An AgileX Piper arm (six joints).
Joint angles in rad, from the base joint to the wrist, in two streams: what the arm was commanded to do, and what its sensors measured. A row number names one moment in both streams.
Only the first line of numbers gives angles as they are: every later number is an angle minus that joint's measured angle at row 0.
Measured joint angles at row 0:
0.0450 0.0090 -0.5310 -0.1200 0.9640 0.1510
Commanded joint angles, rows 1 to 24:
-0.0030 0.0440 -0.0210 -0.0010 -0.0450 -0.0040
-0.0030 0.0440 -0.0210 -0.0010 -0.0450 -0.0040
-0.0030 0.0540 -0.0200 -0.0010 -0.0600 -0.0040
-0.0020 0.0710 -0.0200 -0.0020 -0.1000 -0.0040
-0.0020 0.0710 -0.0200 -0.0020 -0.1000 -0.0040
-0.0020 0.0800 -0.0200 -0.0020 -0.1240 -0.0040
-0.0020 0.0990 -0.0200 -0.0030 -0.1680 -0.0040
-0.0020 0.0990 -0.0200 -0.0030 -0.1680 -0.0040
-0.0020 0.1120 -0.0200 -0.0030 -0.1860 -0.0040
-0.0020 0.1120 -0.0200 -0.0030 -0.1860 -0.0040
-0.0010 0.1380 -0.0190 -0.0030 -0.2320 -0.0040
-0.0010 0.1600 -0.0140 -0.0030 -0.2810 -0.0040
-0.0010 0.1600 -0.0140 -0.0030 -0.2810 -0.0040
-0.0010 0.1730 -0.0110 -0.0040 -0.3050 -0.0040
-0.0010 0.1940 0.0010 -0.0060 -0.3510 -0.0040
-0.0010 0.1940 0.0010 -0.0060 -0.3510 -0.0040
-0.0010 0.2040 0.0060 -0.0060 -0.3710 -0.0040
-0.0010 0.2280 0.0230 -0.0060 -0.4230 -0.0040
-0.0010 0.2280 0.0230 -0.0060 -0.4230 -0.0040
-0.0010 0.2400 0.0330 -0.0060 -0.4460 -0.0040
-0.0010 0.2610 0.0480 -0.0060 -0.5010 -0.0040
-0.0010 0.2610 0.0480 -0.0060 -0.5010 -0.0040
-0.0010 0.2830 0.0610 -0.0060 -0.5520 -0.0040
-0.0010 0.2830 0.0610 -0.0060 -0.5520 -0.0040
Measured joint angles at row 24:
0.0000 0.2600 0.0460 -0.0020 -0.4640 0.0000
